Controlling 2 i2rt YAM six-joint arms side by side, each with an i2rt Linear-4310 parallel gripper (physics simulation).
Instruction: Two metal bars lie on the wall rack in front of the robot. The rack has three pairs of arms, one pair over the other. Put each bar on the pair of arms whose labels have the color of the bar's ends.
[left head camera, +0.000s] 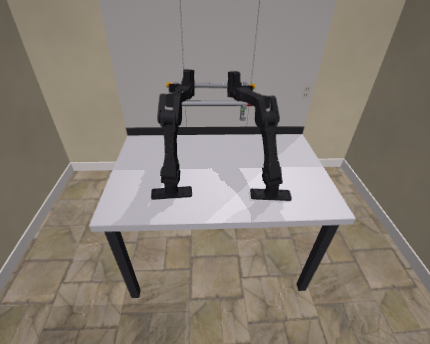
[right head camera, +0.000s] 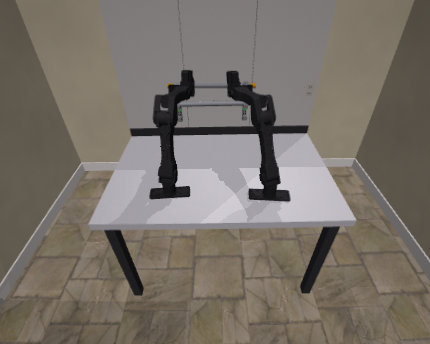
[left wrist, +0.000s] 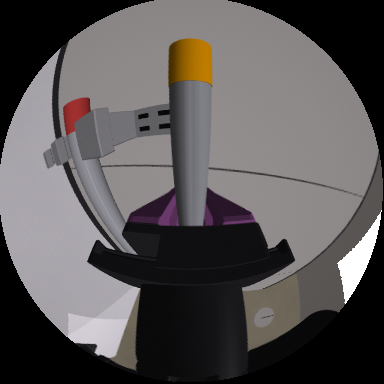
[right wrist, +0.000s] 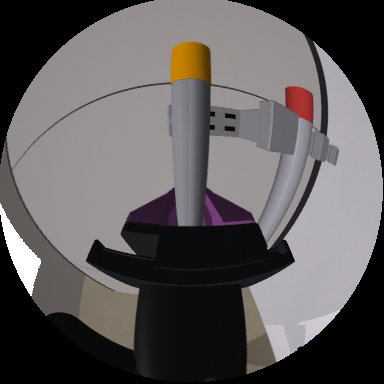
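Pixels of known places: left gripper, fingertip midpoint: (left wrist: 190, 188); right gripper, fingertip midpoint: (right wrist: 189, 189); left arm's base, link origin: (left head camera: 171, 193) (right head camera: 170, 193); right arm's base, link origin: (left head camera: 270, 195) (right head camera: 268, 195).
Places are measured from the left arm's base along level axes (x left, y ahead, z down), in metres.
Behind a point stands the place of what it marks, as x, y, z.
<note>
A grey bar with orange ends (left head camera: 210, 85) @[-0.249, 0.513, -0.354] (right head camera: 210, 85) @[-0.247, 0.513, -0.355] (left wrist: 191, 125) @[-0.051, 0.526, -0.356] (right wrist: 191, 125) @[-0.451, 0.496, -0.348] is held level, high in front of the wall. My left gripper (left head camera: 188, 84) @[-0.124, 0.564, -0.346] (right head camera: 187, 84) @[-0.124, 0.564, -0.346] (left wrist: 190, 188) @[-0.124, 0.564, -0.346] is shut on it near its left end. My right gripper (left head camera: 234, 84) @[-0.387, 0.544, -0.342] (right head camera: 233, 84) @[-0.387, 0.544, -0.342] (right wrist: 189, 189) @[-0.387, 0.544, -0.342] is shut on it near its right end. A grey bar with red ends (left head camera: 212, 103) @[-0.260, 0.501, -0.248] (right head camera: 212, 104) @[-0.255, 0.499, -0.243] (left wrist: 95, 180) @[-0.090, 0.522, -0.256] (right wrist: 289, 175) @[-0.418, 0.493, -0.254] lies lower, across rack arms. Green labels show on rack arms (left head camera: 243, 116) @[-0.453, 0.474, -0.167] (right head camera: 244, 115) @[-0.458, 0.514, -0.152] below it. Labels of the other arms are hidden or too small to tell.
Grey rack brackets (left wrist: 95, 135) (right wrist: 277, 127) stand close beside the held bar in the wrist views. Two thin dark lines run up the wall panel (left head camera: 220, 40) @[-0.305, 0.552, -0.587] (right head camera: 220, 40) @[-0.311, 0.552, -0.586]. Both arms are mounted on the white table (left head camera: 220, 210) @[-0.224, -0.139, 0.000] (right head camera: 220, 210) @[-0.240, -0.141, 0.000].
</note>
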